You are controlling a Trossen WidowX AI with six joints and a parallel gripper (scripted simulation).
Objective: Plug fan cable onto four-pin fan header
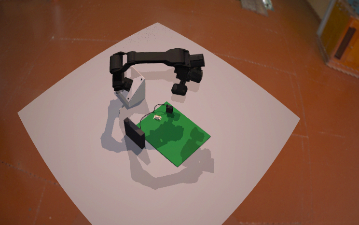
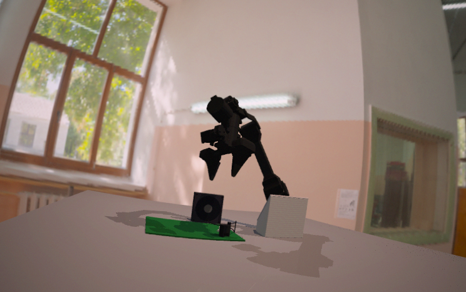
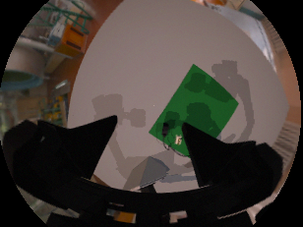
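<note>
My gripper tip is 17 cm above the dark plug, 5 cm to the left of it and 5 cm past it. Also, from my gripper tip: green board 20 cm below, 14 cm to the right, 3 cm ahead; then black fan 29 cm to the right, 13 cm below, 8 cm behind.
</note>
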